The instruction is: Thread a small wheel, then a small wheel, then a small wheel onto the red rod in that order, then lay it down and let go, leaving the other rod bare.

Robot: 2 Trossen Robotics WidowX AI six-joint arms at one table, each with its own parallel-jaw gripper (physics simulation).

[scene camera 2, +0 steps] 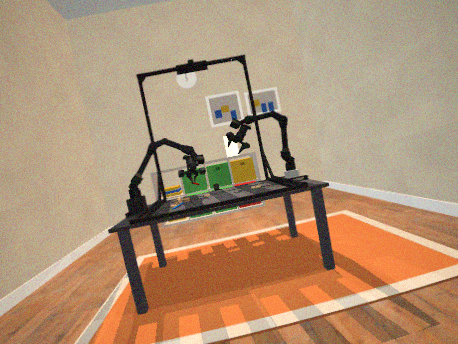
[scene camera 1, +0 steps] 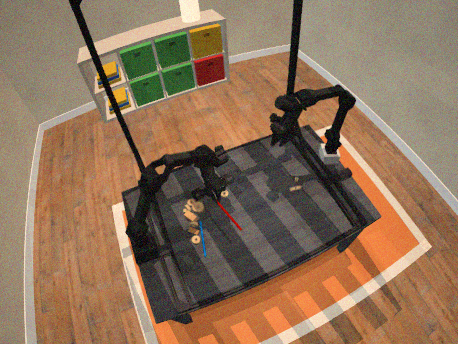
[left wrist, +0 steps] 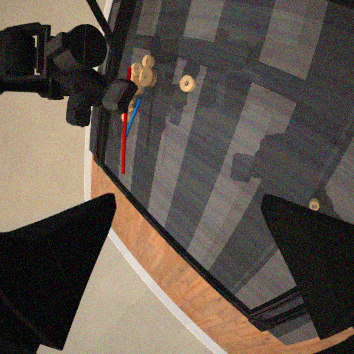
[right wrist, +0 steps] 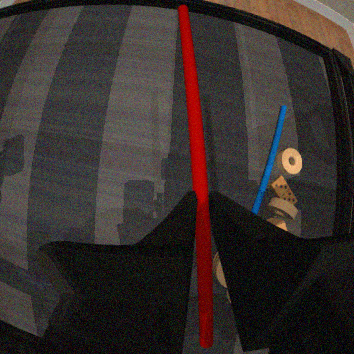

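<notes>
The red rod is held above the table, with no wheel on its visible length. My right gripper is shut on it, with rod showing on both sides of the fingertips. The blue rod lies bare on the table. A wheel lies beside it. Another wheel lies apart, near the right gripper. More round pieces are clustered together. My left gripper is open and empty, high above the table.
A block with holes lies among the wooden pieces beside the blue rod. Small wooden pieces lie toward the left arm's side. Posts of a black overhead frame rise from the table. A cube shelf stands behind.
</notes>
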